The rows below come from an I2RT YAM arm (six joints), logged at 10 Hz.
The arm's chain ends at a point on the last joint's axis. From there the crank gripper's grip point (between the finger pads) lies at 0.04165 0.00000 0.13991 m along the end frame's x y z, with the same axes.
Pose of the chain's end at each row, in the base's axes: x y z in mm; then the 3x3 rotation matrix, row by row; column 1 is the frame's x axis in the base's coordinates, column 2 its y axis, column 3 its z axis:
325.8, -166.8, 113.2; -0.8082, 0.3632, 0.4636; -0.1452, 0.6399, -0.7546; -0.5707, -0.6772, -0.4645
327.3, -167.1, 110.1; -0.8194, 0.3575, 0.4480; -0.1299, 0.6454, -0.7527; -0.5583, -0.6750, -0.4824
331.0, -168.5, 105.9; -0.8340, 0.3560, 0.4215; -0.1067, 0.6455, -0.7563; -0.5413, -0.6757, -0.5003
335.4, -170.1, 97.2; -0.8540, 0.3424, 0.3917; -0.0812, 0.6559, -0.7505; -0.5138, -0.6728, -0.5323
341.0, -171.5, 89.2; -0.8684, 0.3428, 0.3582; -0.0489, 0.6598, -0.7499; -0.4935, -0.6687, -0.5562
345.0, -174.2, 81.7; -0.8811, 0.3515, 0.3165; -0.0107, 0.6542, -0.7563; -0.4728, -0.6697, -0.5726
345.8, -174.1, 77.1; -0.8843, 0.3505, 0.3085; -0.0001, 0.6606, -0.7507; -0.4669, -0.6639, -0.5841
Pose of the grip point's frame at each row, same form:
357.0, -278.4, 24.4; -0.8082, 0.3632, 0.4636; -0.1452, 0.6399, -0.7546; -0.5707, -0.6772, -0.4645
355.9, -277.8, 19.4; -0.8194, 0.3575, 0.4480; -0.1299, 0.6454, -0.7527; -0.5583, -0.6750, -0.4824
355.2, -278.8, 13.4; -0.8340, 0.3560, 0.4215; -0.1067, 0.6455, -0.7563; -0.5413, -0.6757, -0.5003
354.6, -278.5, 1.3; -0.8540, 0.3424, 0.3917; -0.0812, 0.6559, -0.7505; -0.5138, -0.6728, -0.5323
354.9, -278.5, -9.2; -0.8684, 0.3428, 0.3582; -0.0489, 0.6598, -0.7499; -0.4935, -0.6687, -0.5562
352.6, -280.5, -18.1; -0.8811, 0.3515, 0.3165; -0.0107, 0.6542, -0.7563; -0.4728, -0.6697, -0.5726
352.1, -279.1, -24.1; -0.8843, 0.3505, 0.3085; -0.0001, 0.6606, -0.7507; -0.4669, -0.6639, -0.5841

